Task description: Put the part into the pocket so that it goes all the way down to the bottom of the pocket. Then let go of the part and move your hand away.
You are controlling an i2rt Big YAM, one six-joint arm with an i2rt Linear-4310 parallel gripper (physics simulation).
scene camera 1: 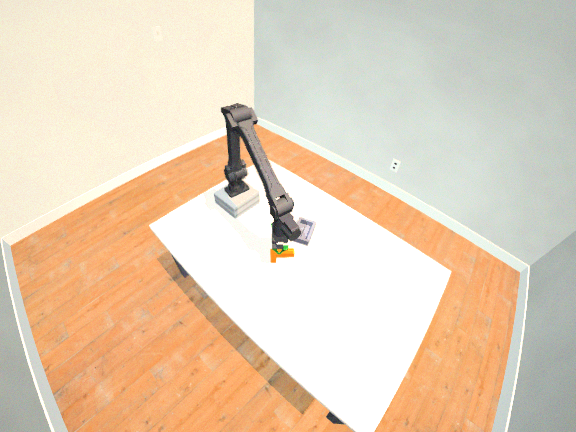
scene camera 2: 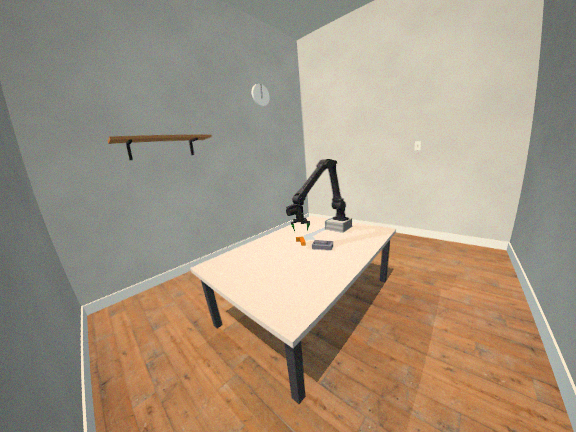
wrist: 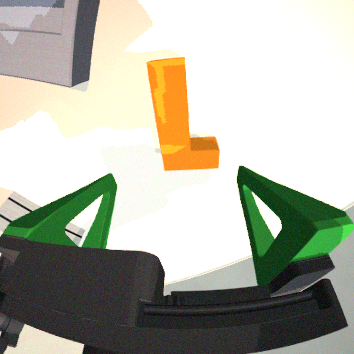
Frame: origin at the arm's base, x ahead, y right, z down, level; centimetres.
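Where they show: gripper, fingertip midpoint: point(scene camera 1: 278, 245) point(scene camera 2: 301, 231) point(wrist: 173, 175); arm's base, origin of the base link: point(scene camera 1: 237, 189) point(scene camera 2: 340, 219).
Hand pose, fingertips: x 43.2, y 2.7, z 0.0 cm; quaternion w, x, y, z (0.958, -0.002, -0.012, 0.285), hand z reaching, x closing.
Observation:
Each offset is from my fingertips to the top centre of the thing. Level surfaces: height alone.
The part is an orange L-shaped block @[dx +2.1, dy -1.0, dz +5.1 cm] point(scene camera 1: 288, 254) point(scene camera 2: 301, 241) point(wrist: 173, 105). It lies flat on the table, its long arm pointing up and its short foot to the right in the wrist view. The pocket is in a grey block @[dx -3.8, dy -18.7, dz +4.5 cm] point(scene camera 1: 301, 241) point(scene camera 2: 322, 247) point(wrist: 45, 61) beside the part; its corner shows at the wrist view's upper left, and its recess is mostly cut off there. My gripper point(scene camera 1: 280, 249) point(scene camera 2: 301, 230) point(wrist: 173, 175) is open and empty, its green fingers spread wide. It hangs above the part, pointing down, and partly overlaps it in scene camera 1. The part and the grey block are apart.
The arm's base stands on a light grey striped plinth point(scene camera 1: 236, 201) point(scene camera 2: 338, 224) at one end of the white table @[dz +8.1 cm] point(scene camera 1: 345, 320) point(scene camera 2: 280, 280). A wooden shelf point(scene camera 2: 160, 138) and a round clock point(scene camera 2: 260, 94) are on the wall, away from the arm.

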